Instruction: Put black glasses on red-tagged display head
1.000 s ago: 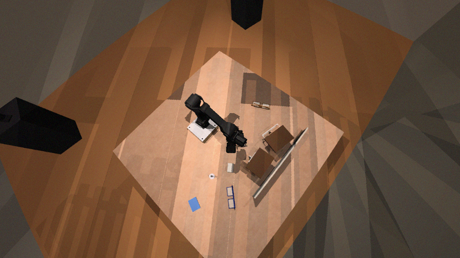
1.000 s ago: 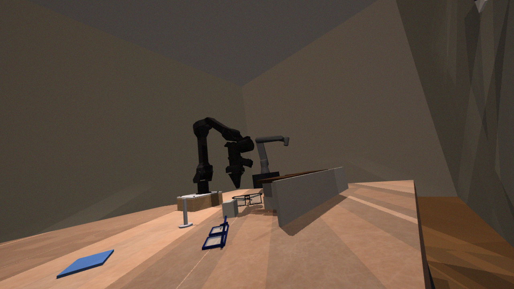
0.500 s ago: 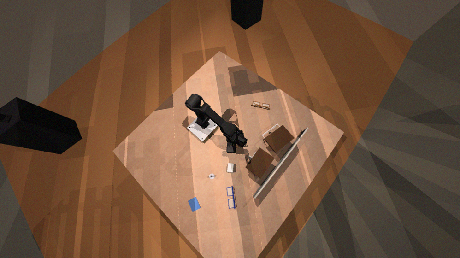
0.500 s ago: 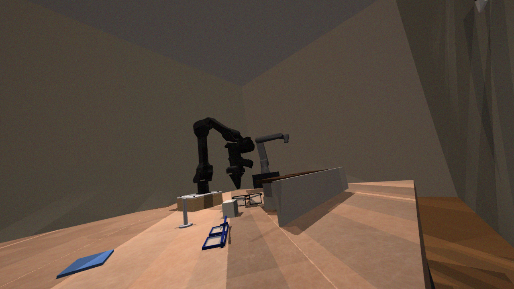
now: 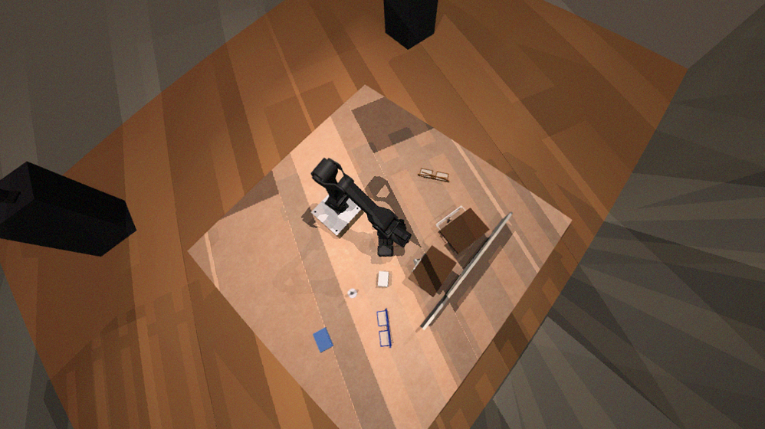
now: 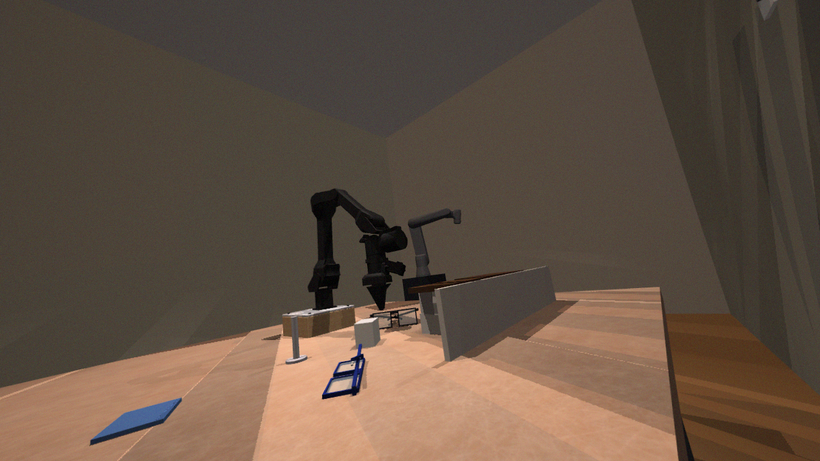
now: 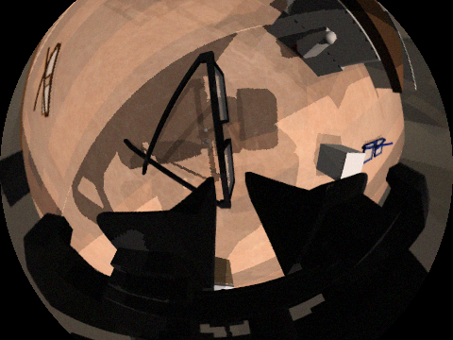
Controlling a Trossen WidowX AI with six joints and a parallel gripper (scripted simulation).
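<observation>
Right now the grey post is 8 cm ahead of my gripper tip, 26 cm to the right of it and 3 cm below it. Also, from my gripper tip: white cube (12 cm ahead, 12 cm to the right, 3 cm below); long grey panel (32 cm ahead, 17 cm to the left); grey display head (20 cm ahead, 4 cm to the left).
</observation>
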